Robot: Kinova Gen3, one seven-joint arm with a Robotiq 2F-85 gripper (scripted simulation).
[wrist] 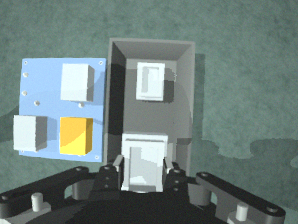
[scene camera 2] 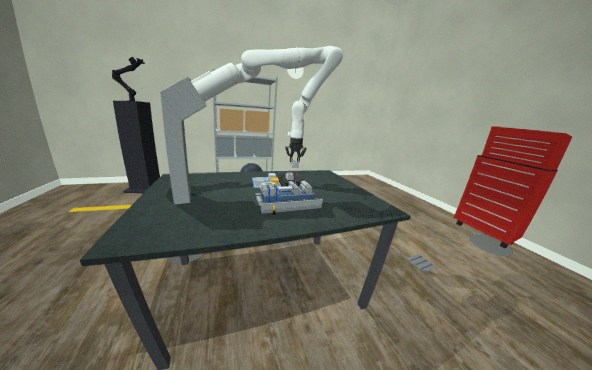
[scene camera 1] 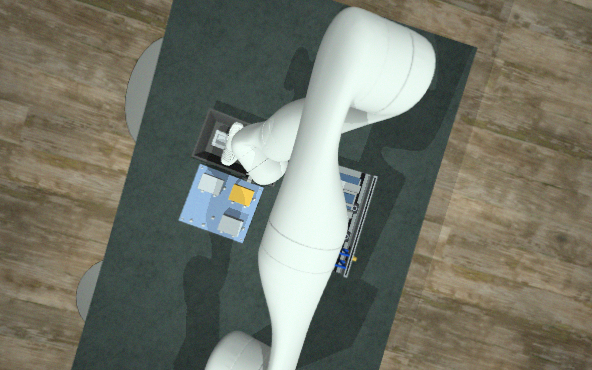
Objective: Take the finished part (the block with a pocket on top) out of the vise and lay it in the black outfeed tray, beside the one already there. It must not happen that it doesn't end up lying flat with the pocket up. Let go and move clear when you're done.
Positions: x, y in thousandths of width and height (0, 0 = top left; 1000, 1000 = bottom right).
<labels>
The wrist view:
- my gripper: 482, 739
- orange block: 257, 600
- light blue plate: 146, 373
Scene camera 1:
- light blue plate: 339, 561
</labels>
